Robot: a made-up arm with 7 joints. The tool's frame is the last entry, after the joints. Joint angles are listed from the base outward.
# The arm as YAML. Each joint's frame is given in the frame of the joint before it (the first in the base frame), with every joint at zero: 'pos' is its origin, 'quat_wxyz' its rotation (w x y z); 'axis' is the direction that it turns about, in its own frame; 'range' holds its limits. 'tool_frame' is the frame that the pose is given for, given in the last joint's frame.
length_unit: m
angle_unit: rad
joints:
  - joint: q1
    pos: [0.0, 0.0, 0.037]
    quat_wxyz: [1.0, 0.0, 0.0, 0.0]
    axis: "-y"
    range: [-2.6, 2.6]
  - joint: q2
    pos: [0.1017, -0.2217, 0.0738]
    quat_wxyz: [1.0, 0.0, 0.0, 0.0]
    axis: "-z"
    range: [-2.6, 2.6]
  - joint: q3
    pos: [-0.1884, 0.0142, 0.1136]
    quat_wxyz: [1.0, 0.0, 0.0, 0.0]
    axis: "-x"
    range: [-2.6, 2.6]
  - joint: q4
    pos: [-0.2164, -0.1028, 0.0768]
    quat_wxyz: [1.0, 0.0, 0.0, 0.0]
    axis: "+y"
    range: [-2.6, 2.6]
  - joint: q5
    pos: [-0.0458, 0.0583, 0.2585]
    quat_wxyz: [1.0, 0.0, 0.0, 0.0]
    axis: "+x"
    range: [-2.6, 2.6]
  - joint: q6
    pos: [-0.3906, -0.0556, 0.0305]
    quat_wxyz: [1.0, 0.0, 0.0, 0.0]
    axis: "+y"
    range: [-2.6, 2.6]
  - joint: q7
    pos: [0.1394, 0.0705, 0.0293]
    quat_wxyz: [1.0, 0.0, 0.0, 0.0]
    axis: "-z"
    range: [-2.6, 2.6]
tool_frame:
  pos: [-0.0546, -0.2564, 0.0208]
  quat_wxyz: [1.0, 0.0, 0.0, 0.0]
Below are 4 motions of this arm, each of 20 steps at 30 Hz.
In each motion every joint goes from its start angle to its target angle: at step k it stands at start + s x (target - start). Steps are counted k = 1, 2, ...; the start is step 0. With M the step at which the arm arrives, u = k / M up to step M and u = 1 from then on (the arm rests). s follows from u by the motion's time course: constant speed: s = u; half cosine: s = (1 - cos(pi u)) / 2; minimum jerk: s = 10 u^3 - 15 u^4 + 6 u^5.
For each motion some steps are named. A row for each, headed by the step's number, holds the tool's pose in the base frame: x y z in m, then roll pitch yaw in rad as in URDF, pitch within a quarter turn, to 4 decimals.
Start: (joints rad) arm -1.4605 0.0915 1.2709 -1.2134 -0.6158 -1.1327 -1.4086
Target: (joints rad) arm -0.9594 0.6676 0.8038 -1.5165 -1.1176 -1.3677 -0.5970
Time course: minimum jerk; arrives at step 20
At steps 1, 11, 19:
1: -0.0389 -0.0719 1.0353 -0.6910 0.5878 2.9812
11: -0.3801 0.1475 0.8690 -1.1418 0.8988 2.3769
19: -0.5442 0.2851 0.6160 -1.7188 1.0024 1.8197

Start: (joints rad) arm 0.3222 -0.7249 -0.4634 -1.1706 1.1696 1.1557 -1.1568
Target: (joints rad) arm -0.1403 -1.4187 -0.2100 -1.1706 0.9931 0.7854 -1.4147
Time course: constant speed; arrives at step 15
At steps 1, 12, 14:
1: -0.4368 -0.4391 0.0425 -0.4542 -0.4615 -3.0377
12: -0.1551 -0.6883 0.2220 -0.6793 -0.6448 -2.5098
14: -0.0850 -0.7171 0.2359 -0.7595 -0.6518 -2.3926

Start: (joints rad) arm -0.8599 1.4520 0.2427 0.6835 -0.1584 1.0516 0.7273
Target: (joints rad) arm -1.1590 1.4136 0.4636 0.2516 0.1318 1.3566 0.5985
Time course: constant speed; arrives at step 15
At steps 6, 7, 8, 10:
6: 0.7123 0.3613 0.4504 -1.7450 -0.4577 -3.0958
7: 0.7121 0.3767 0.4327 -1.7349 -0.4661 -3.0946
8: 0.7110 0.3918 0.4151 -1.7260 -0.4740 -3.0924
10: 0.7056 0.4206 0.3810 -1.7120 -0.4885 -3.0852

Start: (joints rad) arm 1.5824 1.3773 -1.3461 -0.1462 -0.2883 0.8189 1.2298
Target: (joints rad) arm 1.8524 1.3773 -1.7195 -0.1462 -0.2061 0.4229 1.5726
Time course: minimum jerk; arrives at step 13
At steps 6, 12, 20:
6: -0.1636 0.6485 -0.4409 2.4266 0.0631 -0.1732
12: -0.0563 0.6674 -0.4278 2.6629 -0.2185 0.0192
20: -0.0556 0.6674 -0.4276 2.6640 -0.2208 0.0208

